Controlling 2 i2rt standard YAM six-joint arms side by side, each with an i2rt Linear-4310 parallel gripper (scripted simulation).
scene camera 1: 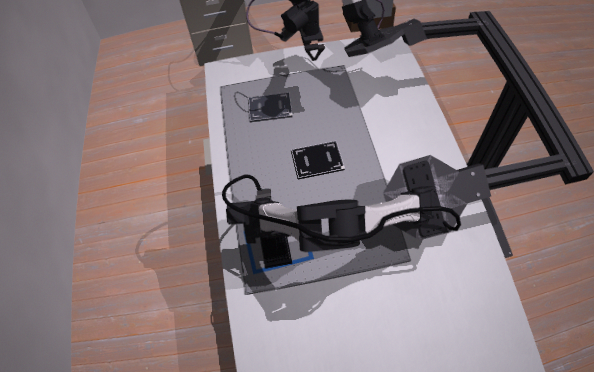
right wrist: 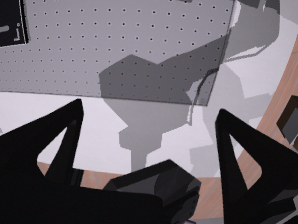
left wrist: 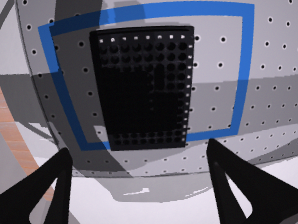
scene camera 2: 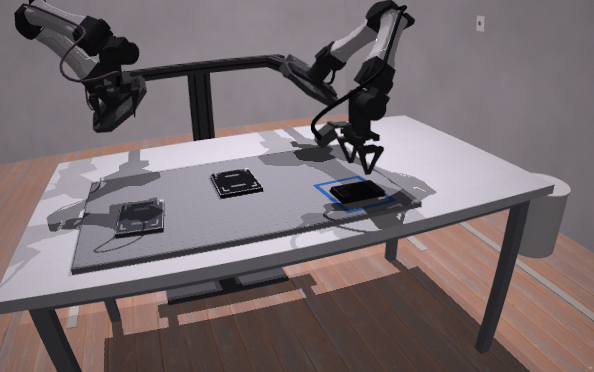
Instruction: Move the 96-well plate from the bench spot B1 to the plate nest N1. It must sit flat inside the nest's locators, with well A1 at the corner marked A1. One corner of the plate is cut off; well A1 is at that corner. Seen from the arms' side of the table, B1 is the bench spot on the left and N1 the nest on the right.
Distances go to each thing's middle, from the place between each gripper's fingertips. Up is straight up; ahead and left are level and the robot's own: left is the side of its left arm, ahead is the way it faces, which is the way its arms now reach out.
I see the black 96-well plate (scene camera 2: 358,191) 80 mm below my left hand (scene camera 2: 359,168) and 10 mm behind it. Round my left hand: nest N1 (scene camera 2: 153,213): 580 mm to the right, 80 mm below, 40 mm behind.
My right gripper is now 17 cm short of the nest N1, 4 cm to the right of it and 23 cm above it. The rest, counted from my right hand: black 96-well plate (20 cm ahead, 62 cm to the left, 23 cm below).
